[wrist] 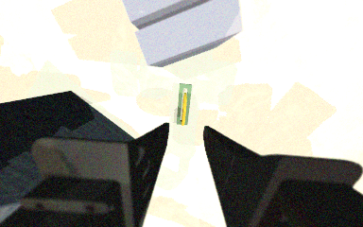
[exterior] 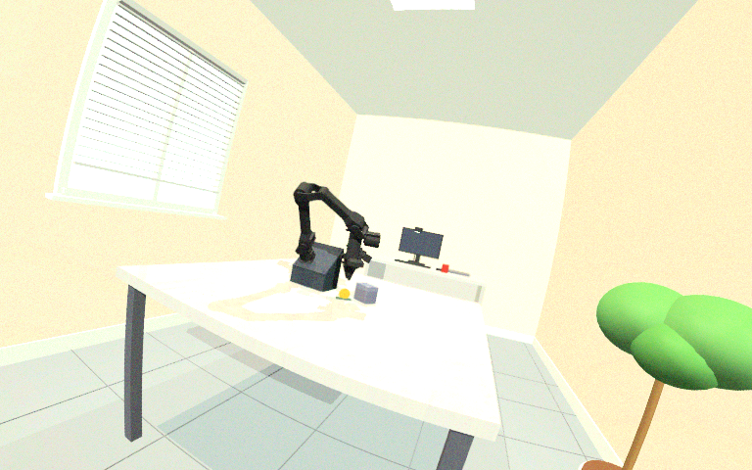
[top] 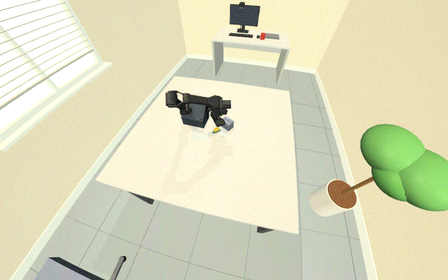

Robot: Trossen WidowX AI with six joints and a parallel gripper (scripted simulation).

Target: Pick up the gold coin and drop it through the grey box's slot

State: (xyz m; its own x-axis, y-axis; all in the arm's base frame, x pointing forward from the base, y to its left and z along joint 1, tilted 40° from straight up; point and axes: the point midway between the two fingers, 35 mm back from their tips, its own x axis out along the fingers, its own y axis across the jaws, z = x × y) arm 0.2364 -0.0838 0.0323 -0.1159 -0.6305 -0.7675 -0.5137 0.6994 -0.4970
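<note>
Now: the thin gold coin 60 mm below my gripper tip.
</note>
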